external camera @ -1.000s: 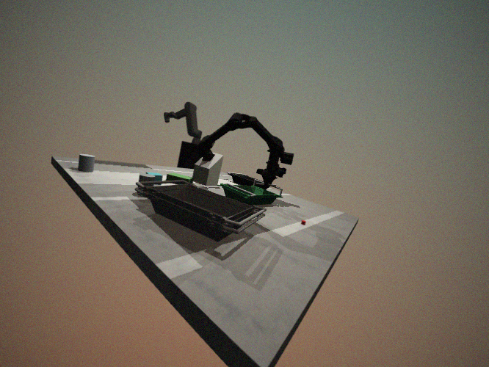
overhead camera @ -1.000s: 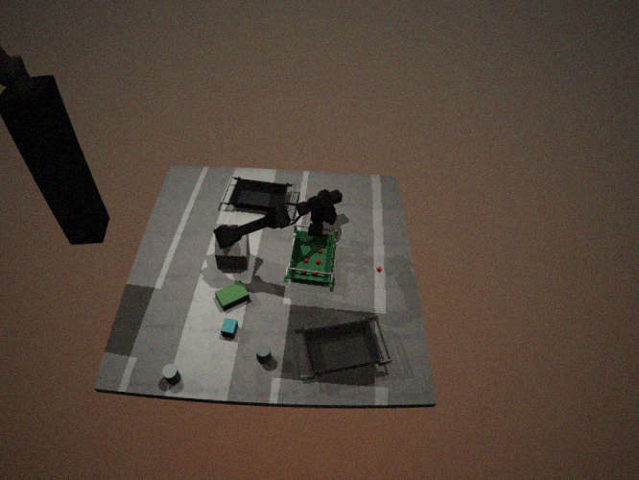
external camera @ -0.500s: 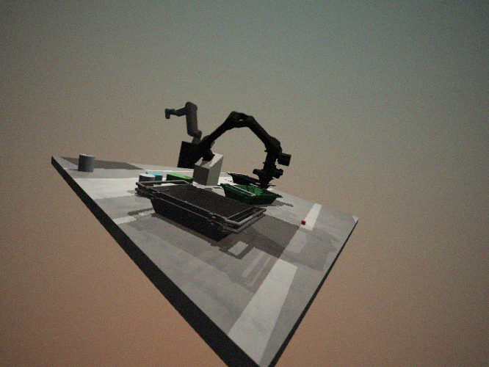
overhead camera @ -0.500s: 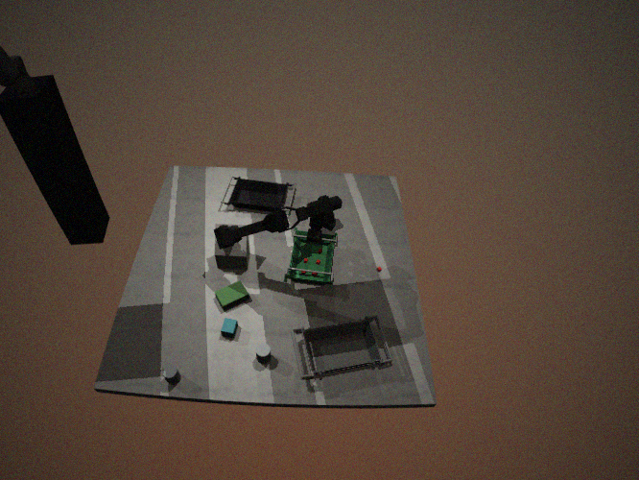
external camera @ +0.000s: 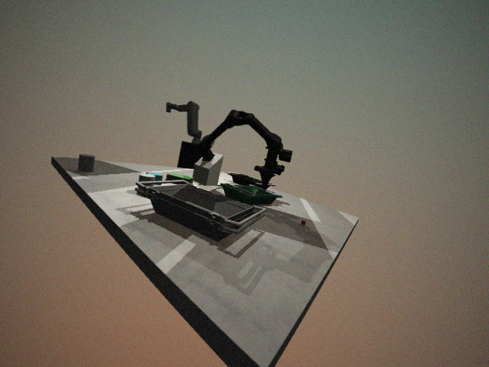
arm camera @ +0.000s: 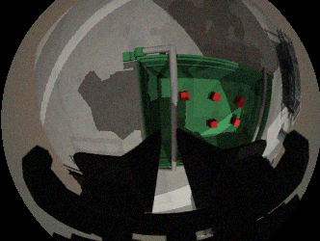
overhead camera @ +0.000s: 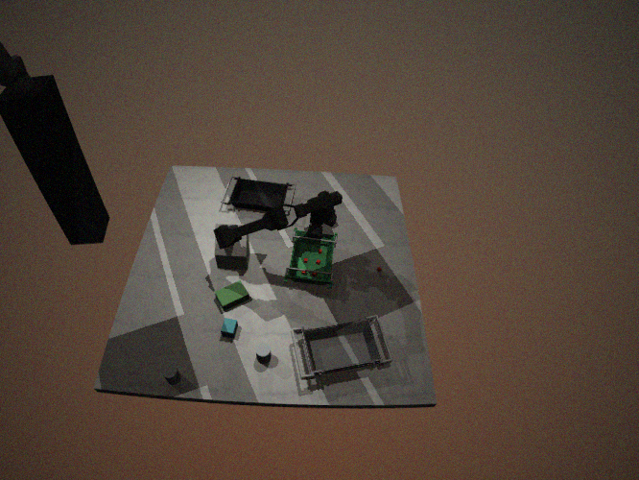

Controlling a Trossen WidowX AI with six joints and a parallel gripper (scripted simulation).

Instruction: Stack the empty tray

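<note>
My gripper tip is now 320 mm to the right of the dark tray, 240 mm past it and 40 mm above it. From my gripper tip the other things lie so: teal cube 410 mm to the right, 400 mm behind, 70 mm below; then green block 380 mm behind, 250 mm to the right, 70 mm below.
</note>
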